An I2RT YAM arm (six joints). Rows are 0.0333 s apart.
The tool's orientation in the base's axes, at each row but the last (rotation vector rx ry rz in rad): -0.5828 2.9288 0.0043; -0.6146 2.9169 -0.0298; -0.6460 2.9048 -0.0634; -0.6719 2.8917 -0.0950; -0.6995 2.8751 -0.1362; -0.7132 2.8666 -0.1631
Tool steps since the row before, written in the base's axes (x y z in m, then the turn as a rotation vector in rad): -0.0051 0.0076 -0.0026 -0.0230 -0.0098 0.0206; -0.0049 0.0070 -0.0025 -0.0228 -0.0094 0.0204; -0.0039 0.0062 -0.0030 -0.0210 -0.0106 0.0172; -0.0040 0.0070 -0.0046 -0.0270 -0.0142 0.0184; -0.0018 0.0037 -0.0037 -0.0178 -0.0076 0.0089; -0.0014 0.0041 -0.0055 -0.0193 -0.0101 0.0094
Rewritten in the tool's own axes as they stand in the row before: 0.0022 0.0090 0.0020 0.0216 -0.0009 -0.0242; 0.0020 0.0085 0.0018 0.0213 -0.0006 -0.0239; 0.0013 0.0075 0.0023 0.0206 -0.0022 -0.0205; 0.0011 0.0085 0.0036 0.0274 -0.0029 -0.0226; 0.0004 0.0046 0.0031 0.0177 0.0001 -0.0118; 0.0001 0.0051 0.0048 0.0201 -0.0015 -0.0125
